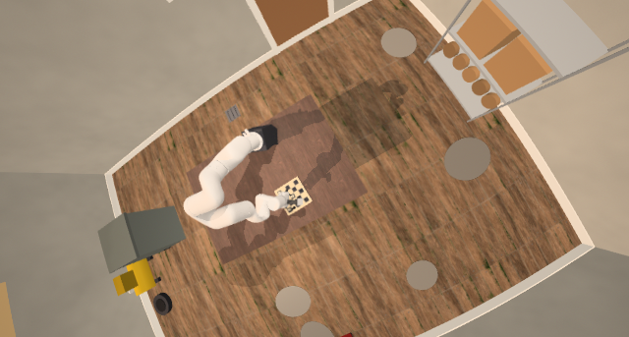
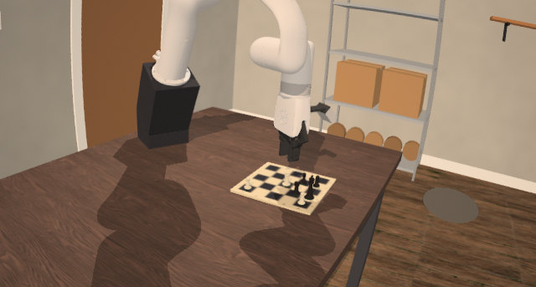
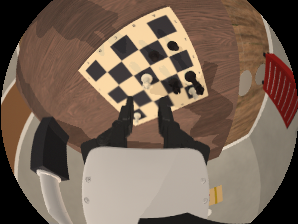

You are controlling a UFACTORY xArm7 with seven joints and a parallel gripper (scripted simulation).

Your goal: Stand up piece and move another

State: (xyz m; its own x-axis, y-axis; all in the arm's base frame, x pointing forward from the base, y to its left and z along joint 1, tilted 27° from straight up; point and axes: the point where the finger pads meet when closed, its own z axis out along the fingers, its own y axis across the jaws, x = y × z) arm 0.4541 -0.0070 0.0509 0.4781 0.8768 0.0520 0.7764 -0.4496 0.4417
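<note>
My hand is 100 mm above the chessboard.
</note>
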